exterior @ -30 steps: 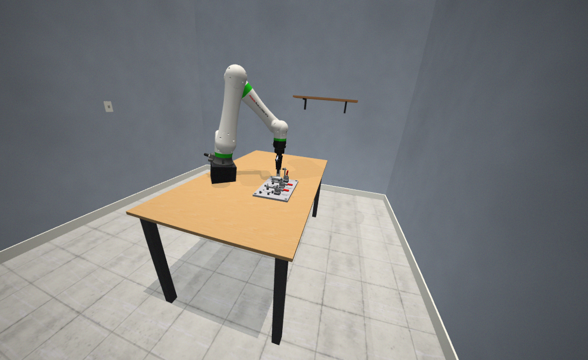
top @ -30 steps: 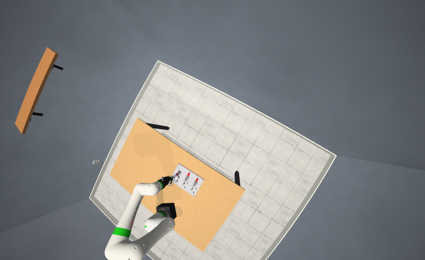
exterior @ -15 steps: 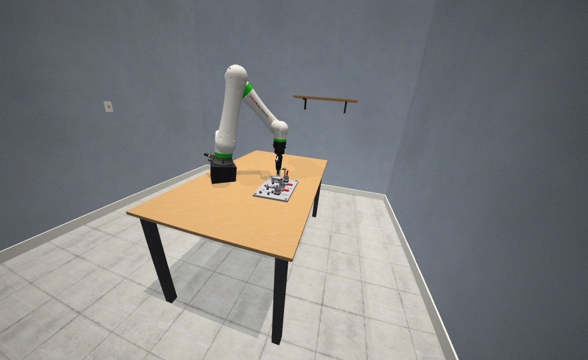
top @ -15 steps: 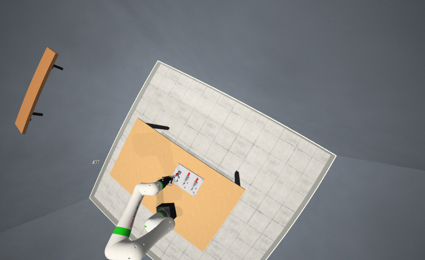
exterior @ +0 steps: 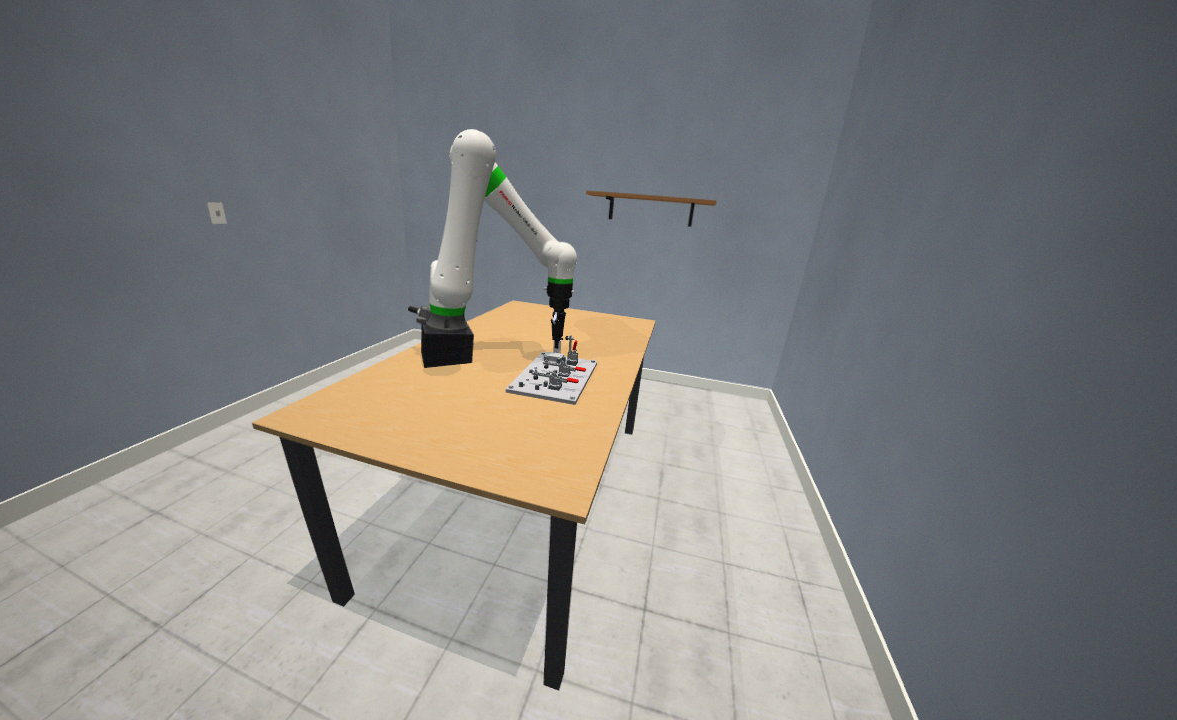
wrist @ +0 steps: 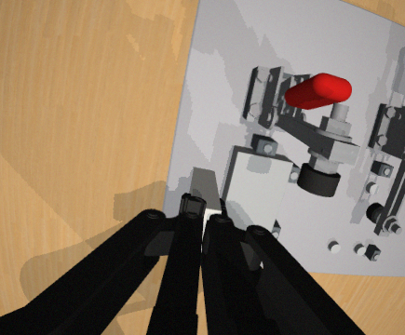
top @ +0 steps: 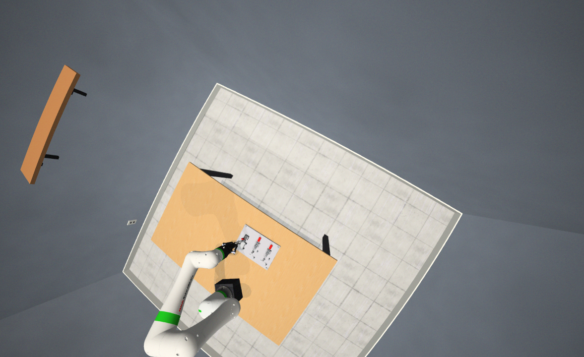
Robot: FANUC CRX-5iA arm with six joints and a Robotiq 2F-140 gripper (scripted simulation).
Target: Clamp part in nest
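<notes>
Now: hand 1 cm short of the grey rectangular part, 4 cm to the left of it and 2 cm above it. The rest, counted from my hand: fixture plate (8 cm ahead, 13 cm to the right, 5 cm below).
</notes>
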